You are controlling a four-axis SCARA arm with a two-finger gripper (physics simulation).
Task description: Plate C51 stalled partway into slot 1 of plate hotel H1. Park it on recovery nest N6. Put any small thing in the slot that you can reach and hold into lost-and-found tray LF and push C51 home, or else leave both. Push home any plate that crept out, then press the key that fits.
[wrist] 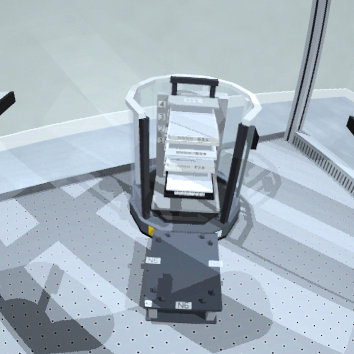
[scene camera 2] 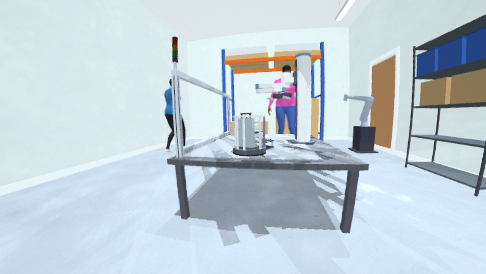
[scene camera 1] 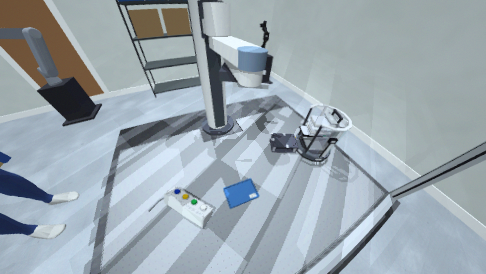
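Pixels of known places: gripper, fingertip midpoint: (wrist: 179, 78) (scene camera 2: 274, 97) (scene camera 1: 266, 79); arm's base at its link origin: (scene camera 2: 302, 142) (scene camera 1: 217, 124).
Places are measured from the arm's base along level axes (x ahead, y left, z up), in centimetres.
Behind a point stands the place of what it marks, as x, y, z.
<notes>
Plate hotel H1 (wrist: 144, 170) {38.1, 48.0, 17.7} (scene camera 1: 315, 156) {58.1, 44.6, 5.7} (scene camera 2: 250, 151) {46.8, 64.4, 4.6} stands with several white plates stacked in it, slot numbers 4 to 1 down its left side. The lowest plate (wrist: 189, 182) {44.6, 43.1, 16.8} shows a black front edge; the top plate (wrist: 192, 125) {46.7, 47.6, 25.2} also shows clearly. Plate labels are too blurred to read, so I cannot tell which is C51. No small thing in the slot can be made out. Nest N6 (wrist: 185, 270) {39.5, 32.6, 7.3} (scene camera 1: 283, 143) {41.9, 30.9, 7.3} is dark and bare, directly before the hotel. My gripper (wrist: 179, 78) {29.5, 18.4, 45.3} is open and empty, its fingertips at the wrist view's edges, away from the plates.
A blue tray (scene camera 1: 240, 194) {58.0, -6.6, 1.5} with a white label lies on the table. Left of it is a white key box (scene camera 1: 187, 212) {58.4, -31.5, 8.2} with blue, yellow, green and white keys. A guard rail (scene camera 2: 202, 84) {96.4, 27.7, 59.6} runs along one table side. The arm column (scene camera 1: 216, 95) {7.7, -0.6, 29.4} stands at the back.
</notes>
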